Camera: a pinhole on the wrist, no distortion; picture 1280 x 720 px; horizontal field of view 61.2 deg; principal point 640.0 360.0 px. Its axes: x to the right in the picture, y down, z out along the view. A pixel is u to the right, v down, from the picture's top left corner.
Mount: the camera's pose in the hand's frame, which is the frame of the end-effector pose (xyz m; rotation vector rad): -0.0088 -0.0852 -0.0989 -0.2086 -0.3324 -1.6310
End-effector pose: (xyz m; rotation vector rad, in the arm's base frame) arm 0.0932 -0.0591 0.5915 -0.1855 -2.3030 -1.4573
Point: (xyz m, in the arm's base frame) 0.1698 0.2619 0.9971
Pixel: outside the picture
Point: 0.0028 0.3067 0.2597
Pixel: 1160 306
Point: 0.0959 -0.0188 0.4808
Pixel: 962 186
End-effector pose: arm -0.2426 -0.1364 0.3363 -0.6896 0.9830 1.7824
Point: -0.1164 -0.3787 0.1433
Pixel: behind the camera
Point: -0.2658 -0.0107 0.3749
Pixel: 576 630
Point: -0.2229 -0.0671 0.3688
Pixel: 633 474
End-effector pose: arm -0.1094 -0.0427 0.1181 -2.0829 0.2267 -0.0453
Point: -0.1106 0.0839 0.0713
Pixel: 716 380
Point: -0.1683 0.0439 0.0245
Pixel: 426 151
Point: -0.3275 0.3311 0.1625
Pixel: outside the picture
